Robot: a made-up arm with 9 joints.
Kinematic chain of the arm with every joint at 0, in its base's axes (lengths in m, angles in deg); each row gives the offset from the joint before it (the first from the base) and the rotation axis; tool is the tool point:
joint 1: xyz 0 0 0.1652 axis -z
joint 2: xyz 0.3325 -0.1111 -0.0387 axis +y
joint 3: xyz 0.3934 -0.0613 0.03 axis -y
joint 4: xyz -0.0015 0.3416 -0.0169 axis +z
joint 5: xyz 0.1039 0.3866 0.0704 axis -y
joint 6: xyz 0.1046 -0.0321 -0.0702 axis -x
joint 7: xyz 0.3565 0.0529 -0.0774 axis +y
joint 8: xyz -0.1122 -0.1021 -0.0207 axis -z
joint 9: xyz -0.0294 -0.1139 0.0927 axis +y
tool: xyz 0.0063 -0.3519 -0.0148
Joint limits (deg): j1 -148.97..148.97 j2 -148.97..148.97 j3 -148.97..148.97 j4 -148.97..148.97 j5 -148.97..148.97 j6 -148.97..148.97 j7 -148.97..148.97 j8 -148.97..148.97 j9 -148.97..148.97
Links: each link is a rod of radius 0.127 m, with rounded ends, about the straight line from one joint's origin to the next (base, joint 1, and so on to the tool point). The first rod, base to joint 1, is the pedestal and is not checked.
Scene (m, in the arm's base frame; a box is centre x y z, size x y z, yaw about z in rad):
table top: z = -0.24
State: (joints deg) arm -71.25 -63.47 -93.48 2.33 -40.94 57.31 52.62 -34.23 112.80
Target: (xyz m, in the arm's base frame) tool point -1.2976 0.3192 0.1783
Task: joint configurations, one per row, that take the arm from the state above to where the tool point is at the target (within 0.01 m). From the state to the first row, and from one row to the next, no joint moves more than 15 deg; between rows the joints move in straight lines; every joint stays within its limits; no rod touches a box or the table.
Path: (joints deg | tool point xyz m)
1: -86.03 -60.07 -92.26 8.02 -39.16 65.52 52.07 -31.08 113.13 | -0.2616 1.1076 0.0402
2: -100.80 -56.68 -91.04 13.71 -37.38 73.72 51.52 -27.92 113.45 | -0.6878 1.0073 0.0744
3: -115.58 -53.28 -89.81 19.40 -35.61 81.93 50.96 -24.77 113.78 | -1.0582 0.7318 0.1198
4: -130.35 -49.88 -88.59 25.09 -33.83 90.13 50.41 -21.61 114.10 | -1.2976 0.3193 0.1783

